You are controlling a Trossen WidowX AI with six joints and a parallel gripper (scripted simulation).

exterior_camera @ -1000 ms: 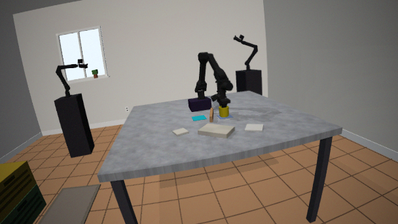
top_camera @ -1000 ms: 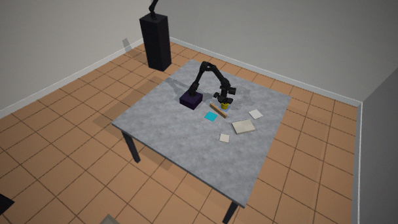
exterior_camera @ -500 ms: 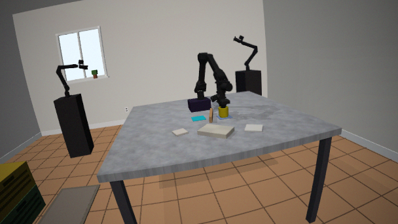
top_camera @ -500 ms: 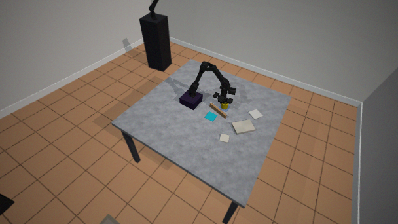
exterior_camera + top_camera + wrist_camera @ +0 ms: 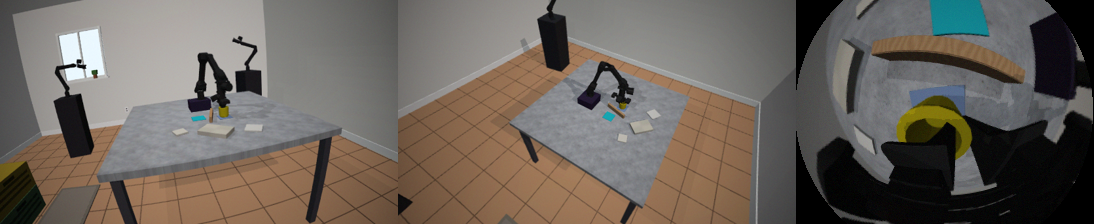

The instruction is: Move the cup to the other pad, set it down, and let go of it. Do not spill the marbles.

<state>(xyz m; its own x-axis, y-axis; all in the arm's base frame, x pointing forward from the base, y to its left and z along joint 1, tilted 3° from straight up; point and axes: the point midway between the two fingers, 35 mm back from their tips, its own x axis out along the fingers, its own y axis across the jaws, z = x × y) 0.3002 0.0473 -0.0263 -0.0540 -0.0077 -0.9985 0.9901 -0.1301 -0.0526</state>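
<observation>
The blue pad lies 3 cm ahead of my gripper tip and 4 cm below it. Also, from my gripper tip: wooden bar (1 cm behind, 8 cm to the right, 2 cm below); cyan pad (5 cm behind, 17 cm to the right, 4 cm below); yellow cup (2 cm ahead).
</observation>
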